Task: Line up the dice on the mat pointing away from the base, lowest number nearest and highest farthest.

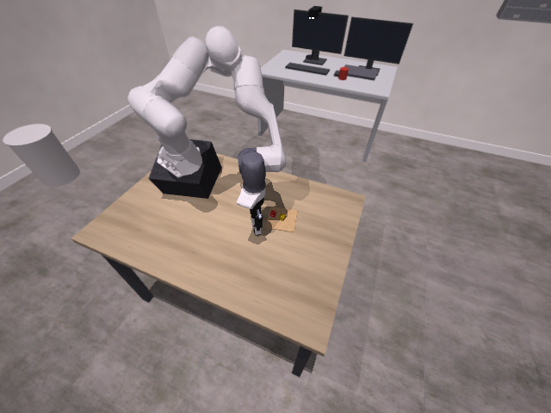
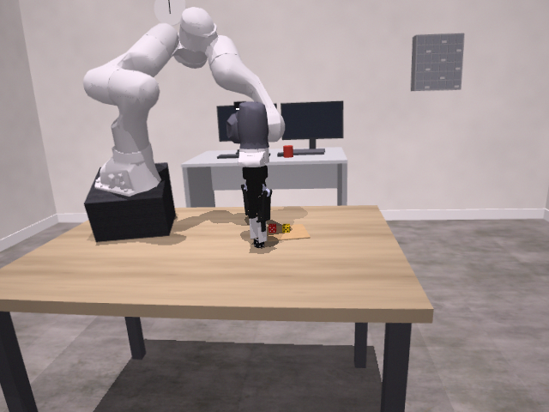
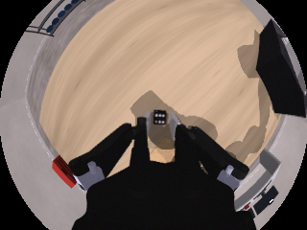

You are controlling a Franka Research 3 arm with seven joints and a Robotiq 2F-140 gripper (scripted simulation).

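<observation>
The black die is 4 cm below my hand. Also, from my hand: yellow die: 7 cm ahead, 13 cm to the left, 4 cm below; then red die: 2 cm ahead, 13 cm to the left, 4 cm below; then tan mat: 7 cm ahead, 13 cm to the left, 5 cm below.
</observation>
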